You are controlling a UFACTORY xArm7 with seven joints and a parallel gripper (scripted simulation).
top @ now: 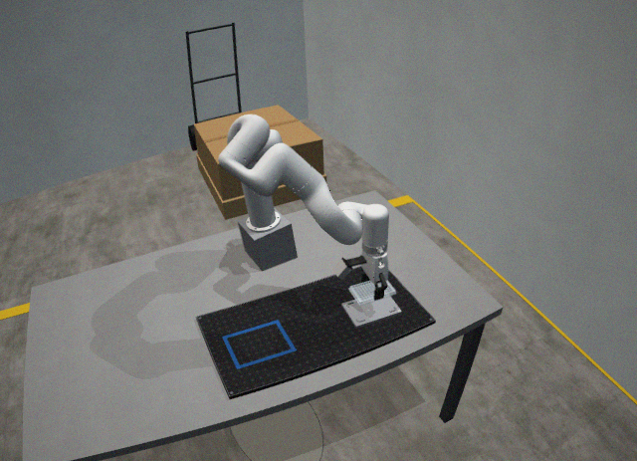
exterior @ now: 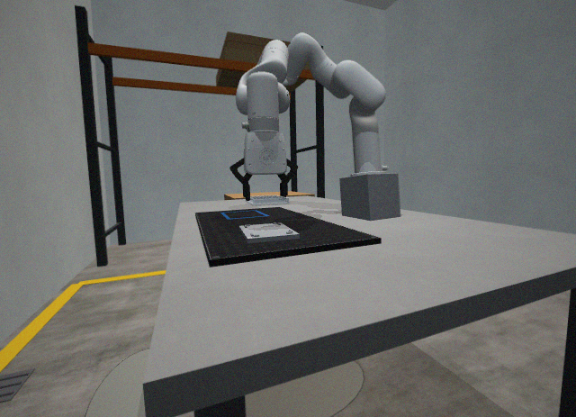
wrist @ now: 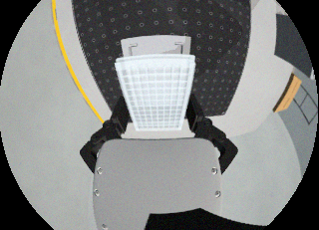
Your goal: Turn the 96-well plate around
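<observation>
My gripper is now 90 mm above the plate nest N1. The rest, counted from my hand: white 96-well plate (10 mm below).
</observation>
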